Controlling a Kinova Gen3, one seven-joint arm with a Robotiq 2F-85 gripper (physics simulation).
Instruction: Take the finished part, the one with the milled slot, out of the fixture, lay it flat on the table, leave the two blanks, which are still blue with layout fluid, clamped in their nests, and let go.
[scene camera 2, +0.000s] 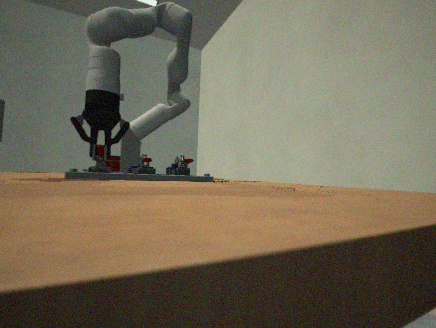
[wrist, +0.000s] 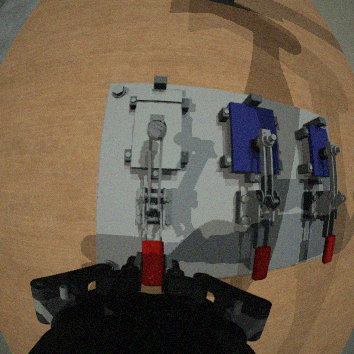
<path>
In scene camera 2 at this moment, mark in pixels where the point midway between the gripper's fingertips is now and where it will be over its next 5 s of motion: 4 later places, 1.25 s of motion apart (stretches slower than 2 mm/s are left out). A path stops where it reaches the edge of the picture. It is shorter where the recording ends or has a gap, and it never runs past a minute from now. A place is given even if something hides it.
The gripper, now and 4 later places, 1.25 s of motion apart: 99, 160; 100, 154; 102, 127; 104, 132; 96, 169
</path>
